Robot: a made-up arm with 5 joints.
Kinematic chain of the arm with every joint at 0, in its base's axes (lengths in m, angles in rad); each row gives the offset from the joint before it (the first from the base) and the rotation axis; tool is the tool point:
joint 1: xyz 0 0 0.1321 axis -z
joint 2: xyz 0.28 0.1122 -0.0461 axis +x
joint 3: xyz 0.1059 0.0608 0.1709 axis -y
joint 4: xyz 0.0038 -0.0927 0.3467 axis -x
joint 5: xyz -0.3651 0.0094 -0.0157 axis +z
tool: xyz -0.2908 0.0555 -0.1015
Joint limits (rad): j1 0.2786..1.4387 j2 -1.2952..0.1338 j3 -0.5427..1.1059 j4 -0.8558..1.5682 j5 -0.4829..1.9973
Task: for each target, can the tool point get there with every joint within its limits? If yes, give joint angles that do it. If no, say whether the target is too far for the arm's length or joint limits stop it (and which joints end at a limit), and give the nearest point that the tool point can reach.
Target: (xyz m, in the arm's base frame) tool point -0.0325 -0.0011 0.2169
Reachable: yes | joints 1.3412 -1.1225 0.7533 -0.6390 1.4444
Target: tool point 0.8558 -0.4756 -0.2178
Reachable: no: joint limits stop it (at a limit: joint 1, joint 2, joint 3, joint 5) | nearest point 0.9448 0.0466 0.1227 | short by 0.630 m
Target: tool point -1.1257 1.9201 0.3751
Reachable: no: too far | nearest point -0.0911 0.6979 0.3924 | short by 1.601 m
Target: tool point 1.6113 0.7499 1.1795
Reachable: no: too far | nearest point 0.8551 0.3980 0.6291 | short by 0.999 m
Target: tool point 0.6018 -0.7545 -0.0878
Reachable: no: joint limits stop it (at a limit: joint 2, joint 3, joint 4, joint 5) | nearest point 0.1259 -0.1578 0.0069 | short by 0.769 m
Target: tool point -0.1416 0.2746 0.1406
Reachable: yes | joints 0.7529 -0.9010 0.5367 0.4902 0.0711
